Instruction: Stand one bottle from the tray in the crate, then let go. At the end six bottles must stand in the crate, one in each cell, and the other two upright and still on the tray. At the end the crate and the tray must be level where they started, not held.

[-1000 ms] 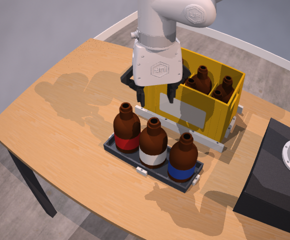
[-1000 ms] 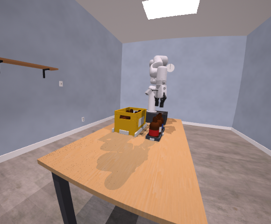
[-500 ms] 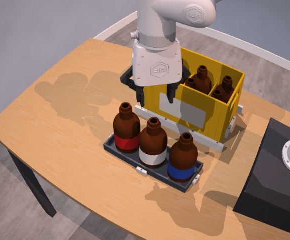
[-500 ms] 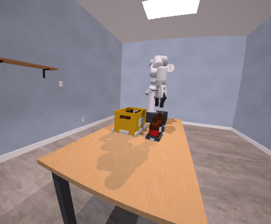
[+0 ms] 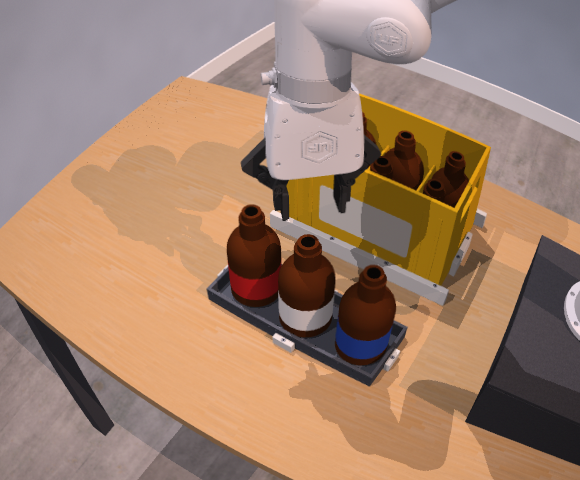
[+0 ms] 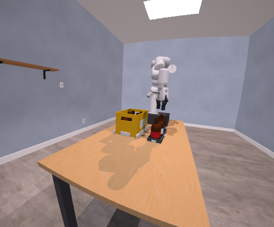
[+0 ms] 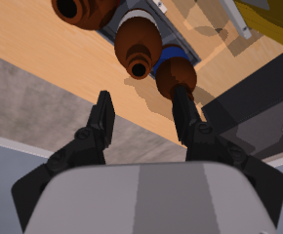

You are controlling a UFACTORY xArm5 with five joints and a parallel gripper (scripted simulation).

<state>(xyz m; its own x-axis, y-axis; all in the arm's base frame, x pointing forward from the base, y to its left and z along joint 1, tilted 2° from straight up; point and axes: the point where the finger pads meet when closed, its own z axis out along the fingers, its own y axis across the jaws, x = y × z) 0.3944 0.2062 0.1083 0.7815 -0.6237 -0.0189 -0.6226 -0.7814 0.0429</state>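
Now: the grey tray 22 cm below my hand. Also, from my hand: yellow crate: 23 cm to the right, 15 cm below, 3 cm ahead.
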